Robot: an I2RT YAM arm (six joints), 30 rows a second.
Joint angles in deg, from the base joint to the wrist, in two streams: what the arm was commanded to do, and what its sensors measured. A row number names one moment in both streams.
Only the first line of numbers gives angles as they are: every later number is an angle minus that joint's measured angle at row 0.
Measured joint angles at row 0:
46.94, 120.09, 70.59, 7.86, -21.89, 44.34
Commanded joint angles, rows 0 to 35:
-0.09, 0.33, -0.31, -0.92, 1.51, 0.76
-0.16, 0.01, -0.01, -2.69, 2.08, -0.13
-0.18, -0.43, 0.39, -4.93, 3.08, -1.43
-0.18, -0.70, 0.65, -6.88, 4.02, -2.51
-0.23, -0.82, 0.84, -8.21, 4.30, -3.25
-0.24, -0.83, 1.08, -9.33, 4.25, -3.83
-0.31, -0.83, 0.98, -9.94, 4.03, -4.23
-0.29, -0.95, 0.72, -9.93, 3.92, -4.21
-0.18, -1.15, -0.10, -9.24, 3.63, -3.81
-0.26, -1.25, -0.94, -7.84, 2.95, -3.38
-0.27, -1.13, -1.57, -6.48, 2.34, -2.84
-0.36, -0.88, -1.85, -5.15, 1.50, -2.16
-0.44, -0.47, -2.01, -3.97, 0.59, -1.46
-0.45, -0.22, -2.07, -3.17, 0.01, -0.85
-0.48, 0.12, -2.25, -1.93, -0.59, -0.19
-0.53, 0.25, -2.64, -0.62, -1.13, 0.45
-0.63, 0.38, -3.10, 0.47, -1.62, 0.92
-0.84, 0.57, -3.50, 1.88, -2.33, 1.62
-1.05, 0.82, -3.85, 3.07, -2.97, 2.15
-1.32, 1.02, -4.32, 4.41, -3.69, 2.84
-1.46, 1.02, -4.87, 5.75, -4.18, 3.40
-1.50, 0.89, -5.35, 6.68, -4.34, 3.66
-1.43, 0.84, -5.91, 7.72, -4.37, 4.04
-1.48, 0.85, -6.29, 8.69, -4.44, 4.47
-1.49, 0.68, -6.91, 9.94, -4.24, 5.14
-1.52, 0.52, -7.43, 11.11, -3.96, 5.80
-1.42, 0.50, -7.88, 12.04, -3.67, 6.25
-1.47, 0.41, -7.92, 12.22, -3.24, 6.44
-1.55, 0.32, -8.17, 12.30, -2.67, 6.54
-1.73, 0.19, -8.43, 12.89, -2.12, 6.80
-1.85, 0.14, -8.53, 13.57, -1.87, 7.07
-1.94, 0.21, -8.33, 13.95, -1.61, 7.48
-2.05, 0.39, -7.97, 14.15, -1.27, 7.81
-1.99, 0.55, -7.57, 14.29, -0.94, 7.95
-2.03, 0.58, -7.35, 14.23, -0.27, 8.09
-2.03, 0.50, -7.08, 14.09, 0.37, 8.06
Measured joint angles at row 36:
-1.97, -0.11, -7.61, 14.34, -2.27, 7.19
